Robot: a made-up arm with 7 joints. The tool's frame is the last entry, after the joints. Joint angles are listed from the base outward.
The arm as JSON. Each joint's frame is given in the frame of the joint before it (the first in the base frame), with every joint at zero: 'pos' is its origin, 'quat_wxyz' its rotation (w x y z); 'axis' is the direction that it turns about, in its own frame. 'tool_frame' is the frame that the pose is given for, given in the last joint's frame.
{
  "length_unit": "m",
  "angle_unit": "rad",
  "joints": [
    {
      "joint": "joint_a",
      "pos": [
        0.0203,
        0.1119,
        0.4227
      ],
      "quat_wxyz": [
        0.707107,
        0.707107,
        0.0,
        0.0
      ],
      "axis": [
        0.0,
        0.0,
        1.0
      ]
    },
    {
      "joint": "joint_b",
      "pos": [
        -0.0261,
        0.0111,
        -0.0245
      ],
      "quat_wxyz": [
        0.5,
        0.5,
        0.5,
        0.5
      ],
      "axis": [
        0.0,
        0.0,
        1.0
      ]
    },
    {
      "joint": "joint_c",
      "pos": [
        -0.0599,
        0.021,
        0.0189
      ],
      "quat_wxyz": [
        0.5,
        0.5,
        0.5,
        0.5
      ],
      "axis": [
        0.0,
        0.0,
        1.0
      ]
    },
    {
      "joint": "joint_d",
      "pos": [
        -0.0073,
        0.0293,
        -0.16
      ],
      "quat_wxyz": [
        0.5,
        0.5,
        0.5,
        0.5
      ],
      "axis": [
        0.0,
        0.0,
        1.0
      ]
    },
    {
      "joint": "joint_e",
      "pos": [
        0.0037,
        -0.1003,
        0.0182
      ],
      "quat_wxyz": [
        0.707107,
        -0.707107,
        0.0,
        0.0
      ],
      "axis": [
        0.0,
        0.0,
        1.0
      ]
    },
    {
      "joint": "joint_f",
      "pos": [
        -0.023,
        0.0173,
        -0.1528
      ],
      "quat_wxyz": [
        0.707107,
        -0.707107,
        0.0,
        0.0
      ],
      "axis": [
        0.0,
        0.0,
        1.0
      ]
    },
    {
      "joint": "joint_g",
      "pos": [
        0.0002,
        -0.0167,
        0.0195
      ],
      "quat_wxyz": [
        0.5,
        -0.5,
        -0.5,
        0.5
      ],
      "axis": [
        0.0,
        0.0,
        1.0
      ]
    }
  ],
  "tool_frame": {
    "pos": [
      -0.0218,
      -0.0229,
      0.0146
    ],
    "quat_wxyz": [
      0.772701,
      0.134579,
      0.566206,
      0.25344
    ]
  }
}
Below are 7 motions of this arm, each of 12 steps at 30 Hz.
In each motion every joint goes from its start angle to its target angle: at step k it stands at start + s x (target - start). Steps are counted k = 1, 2, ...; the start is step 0. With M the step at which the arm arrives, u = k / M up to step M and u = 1 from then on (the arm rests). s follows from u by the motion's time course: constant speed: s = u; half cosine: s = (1 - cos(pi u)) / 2; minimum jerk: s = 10 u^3 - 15 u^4 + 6 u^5.
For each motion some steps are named. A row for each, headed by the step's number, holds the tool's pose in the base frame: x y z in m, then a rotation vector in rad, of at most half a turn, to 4 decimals.
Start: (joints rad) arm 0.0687 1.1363 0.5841 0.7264 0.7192 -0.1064 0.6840
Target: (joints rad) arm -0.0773 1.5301 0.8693 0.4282 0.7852 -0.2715 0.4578
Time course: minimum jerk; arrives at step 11
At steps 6, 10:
6: 0.0712 0.5933 0.3862 -1.7911 0.2184 -1.2904
10: 0.0478 0.5989 0.4386 -1.5802 0.0690 -1.2432

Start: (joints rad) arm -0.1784 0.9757 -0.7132 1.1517 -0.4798 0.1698 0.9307
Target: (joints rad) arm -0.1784 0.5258 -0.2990 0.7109 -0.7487 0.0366 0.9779
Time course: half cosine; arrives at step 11
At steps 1, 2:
1: 0.1926 0.3209 0.1102 1.4274 -2.4627 -0.9232
2: 0.1934 0.3212 0.1080 1.4470 -2.4528 -0.9147

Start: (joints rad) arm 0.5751 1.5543 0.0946 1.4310 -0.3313 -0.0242 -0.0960
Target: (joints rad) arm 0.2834 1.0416 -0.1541 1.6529 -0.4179 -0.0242 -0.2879
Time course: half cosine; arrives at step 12
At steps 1, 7, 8, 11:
1: 0.1770 0.4002 0.5952 -0.6456 0.6124 -0.4700
7: 0.2566 0.3606 0.4674 -0.7474 0.8607 -0.7218
8: 0.2653 0.3479 0.4421 -0.7725 0.8994 -0.7787
11: 0.2755 0.3196 0.3952 -0.8269 0.9626 -0.8940

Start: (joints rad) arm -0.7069 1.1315 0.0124 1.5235 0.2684 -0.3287 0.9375
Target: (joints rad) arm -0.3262 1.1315 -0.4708 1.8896 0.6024 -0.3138 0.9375
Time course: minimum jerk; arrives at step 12
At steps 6, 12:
6: 0.1900 0.3380 0.1637 1.3780 -2.2482 0.7716
12: 0.2013 0.2682 0.1557 1.1116 -2.0845 0.9888

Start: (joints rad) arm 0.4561 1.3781 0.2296 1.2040 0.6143 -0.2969 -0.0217
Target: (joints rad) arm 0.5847 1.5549 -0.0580 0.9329 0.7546 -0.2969 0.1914
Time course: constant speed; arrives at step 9
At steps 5, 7, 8, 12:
5: 0.1889 0.5273 0.4891 -1.2577 0.4538 -1.3401
7: 0.1783 0.5382 0.4901 -1.3066 0.4741 -1.2902
8: 0.1721 0.5437 0.4907 -1.3304 0.4815 -1.2646
12: 0.1654 0.5491 0.4914 -1.3540 0.4872 -1.2387

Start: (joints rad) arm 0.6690 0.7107 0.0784 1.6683 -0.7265 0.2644 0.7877
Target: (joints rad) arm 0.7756 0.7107 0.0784 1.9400 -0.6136 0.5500 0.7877
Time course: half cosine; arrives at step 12
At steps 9, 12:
9: 0.2176 0.2620 0.5481 -1.3033 1.0507 -0.8595
12: 0.2088 0.2564 0.5524 -1.2994 1.0256 -0.8998

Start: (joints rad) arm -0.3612 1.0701 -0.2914 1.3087 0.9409 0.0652 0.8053
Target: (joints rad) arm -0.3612 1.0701 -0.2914 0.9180 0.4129 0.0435 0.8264
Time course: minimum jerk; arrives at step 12
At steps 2, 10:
2: 0.1432 0.4052 0.1238 2.2188 -1.3544 0.6368
10: 0.1116 0.4756 0.1530 2.4492 -1.6133 -0.0804

